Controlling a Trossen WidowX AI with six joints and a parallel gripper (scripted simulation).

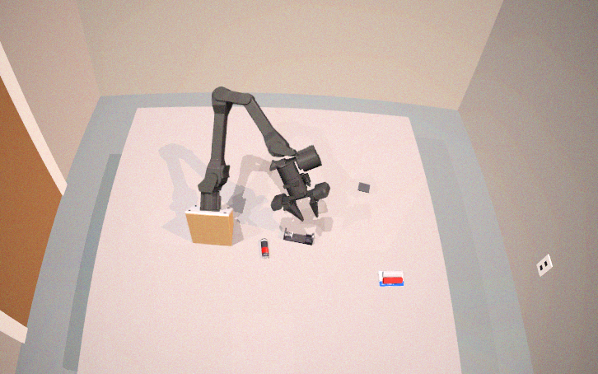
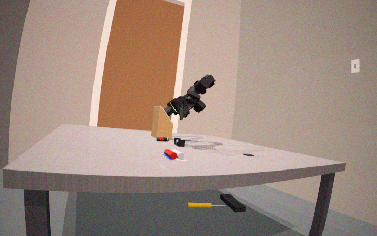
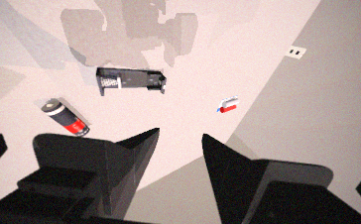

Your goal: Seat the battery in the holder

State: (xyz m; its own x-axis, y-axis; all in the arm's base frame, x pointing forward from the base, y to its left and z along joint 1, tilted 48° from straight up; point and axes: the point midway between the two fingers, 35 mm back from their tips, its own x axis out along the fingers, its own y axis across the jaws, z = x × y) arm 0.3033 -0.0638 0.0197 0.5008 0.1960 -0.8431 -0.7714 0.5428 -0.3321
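Now: the battery 14 cm behind my gripper tip, 3 cm to the right of it and 13 cm below it. From my gripper tip the other things lie so: yellow-handled screwdriver 31 cm ahead, 2 cm to the right, 33 cm below.
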